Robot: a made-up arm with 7 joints.
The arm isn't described. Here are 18 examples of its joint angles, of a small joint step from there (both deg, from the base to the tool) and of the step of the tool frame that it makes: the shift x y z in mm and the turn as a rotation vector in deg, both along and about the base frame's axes.
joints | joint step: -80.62 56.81 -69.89 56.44 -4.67 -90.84 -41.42 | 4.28 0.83 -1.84 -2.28 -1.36 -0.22 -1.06
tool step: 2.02 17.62 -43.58 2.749 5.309 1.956
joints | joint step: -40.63 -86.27 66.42 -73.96 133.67 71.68 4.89 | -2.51 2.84 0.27 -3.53 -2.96 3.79 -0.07
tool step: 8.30 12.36 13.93 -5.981 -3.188 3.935
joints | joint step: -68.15 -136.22 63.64 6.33 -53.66 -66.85 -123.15 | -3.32 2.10 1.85 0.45 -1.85 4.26 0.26
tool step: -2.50 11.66 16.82 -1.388 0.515 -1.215
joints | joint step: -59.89 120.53 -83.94 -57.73 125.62 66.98 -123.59 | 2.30 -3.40 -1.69 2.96 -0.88 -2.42 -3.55
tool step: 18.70 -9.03 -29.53 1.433 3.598 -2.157
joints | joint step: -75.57 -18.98 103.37 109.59 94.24 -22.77 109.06 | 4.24 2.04 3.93 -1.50 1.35 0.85 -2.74
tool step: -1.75 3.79 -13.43 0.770 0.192 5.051
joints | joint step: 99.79 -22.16 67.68 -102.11 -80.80 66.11 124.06 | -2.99 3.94 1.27 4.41 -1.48 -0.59 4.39
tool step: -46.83 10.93 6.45 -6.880 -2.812 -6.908
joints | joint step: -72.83 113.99 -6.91 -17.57 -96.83 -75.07 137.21 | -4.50 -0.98 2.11 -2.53 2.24 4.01 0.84
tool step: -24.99 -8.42 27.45 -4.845 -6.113 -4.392
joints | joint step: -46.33 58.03 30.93 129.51 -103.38 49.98 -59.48 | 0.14 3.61 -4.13 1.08 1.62 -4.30 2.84
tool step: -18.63 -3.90 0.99 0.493 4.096 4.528
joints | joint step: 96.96 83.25 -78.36 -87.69 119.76 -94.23 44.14 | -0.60 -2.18 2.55 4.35 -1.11 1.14 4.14
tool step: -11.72 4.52 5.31 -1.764 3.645 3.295
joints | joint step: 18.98 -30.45 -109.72 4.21 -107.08 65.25 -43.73 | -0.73 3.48 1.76 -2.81 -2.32 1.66 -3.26
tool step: -14.57 -10.66 -11.45 -2.189 -4.153 -1.151
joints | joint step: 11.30 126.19 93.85 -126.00 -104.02 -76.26 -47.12 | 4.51 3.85 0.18 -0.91 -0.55 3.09 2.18
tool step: 6.30 26.74 19.82 2.030 -3.503 -0.639
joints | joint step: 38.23 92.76 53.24 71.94 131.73 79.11 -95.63 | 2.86 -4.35 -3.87 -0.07 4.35 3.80 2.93
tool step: 33.64 16.55 -16.72 3.429 -2.530 1.911
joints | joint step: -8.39 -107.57 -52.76 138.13 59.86 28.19 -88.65 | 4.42 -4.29 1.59 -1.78 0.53 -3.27 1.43
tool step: 2.23 12.02 18.57 4.860 6.454 4.289
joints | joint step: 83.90 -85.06 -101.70 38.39 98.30 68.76 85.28 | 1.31 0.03 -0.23 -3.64 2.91 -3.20 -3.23
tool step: 10.52 -1.18 -6.71 8.733 -0.741 -1.933
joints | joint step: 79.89 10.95 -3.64 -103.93 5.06 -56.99 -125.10 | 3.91 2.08 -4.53 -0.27 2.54 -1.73 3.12
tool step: -3.51 46.06 12.65 9.776 2.495 -4.687
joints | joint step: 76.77 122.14 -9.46 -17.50 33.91 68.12 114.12 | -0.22 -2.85 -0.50 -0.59 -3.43 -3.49 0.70
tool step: 9.43 14.29 -0.94 0.157 -4.941 1.673
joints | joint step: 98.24 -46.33 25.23 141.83 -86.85 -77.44 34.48 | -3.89 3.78 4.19 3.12 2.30 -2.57 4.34
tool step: 66.67 -51.73 -9.03 -0.942 -4.520 -10.392
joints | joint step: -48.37 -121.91 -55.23 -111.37 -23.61 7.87 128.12 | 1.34 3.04 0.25 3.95 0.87 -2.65 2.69
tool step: -21.42 5.34 -11.84 -4.354 0.675 6.112
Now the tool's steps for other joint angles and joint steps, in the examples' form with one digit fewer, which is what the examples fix.
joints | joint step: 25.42 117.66 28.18 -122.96 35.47 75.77 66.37 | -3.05 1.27 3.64 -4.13 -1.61 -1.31 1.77
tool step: -21.3 3.0 5.7 1.04 0.36 -4.74
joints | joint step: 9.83 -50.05 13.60 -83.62 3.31 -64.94 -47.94 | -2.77 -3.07 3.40 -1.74 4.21 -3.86 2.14
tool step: 34.8 11.2 18.9 -0.85 0.17 3.16
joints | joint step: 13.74 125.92 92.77 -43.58 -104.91 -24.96 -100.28 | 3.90 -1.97 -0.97 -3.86 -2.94 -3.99 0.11
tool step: -14.5 30.7 -2.7 7.56 -2.98 3.05
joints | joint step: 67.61 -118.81 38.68 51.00 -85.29 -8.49 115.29 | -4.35 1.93 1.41 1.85 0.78 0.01 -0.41
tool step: 19.0 0.1 -24.8 -2.47 -4.24 -3.64
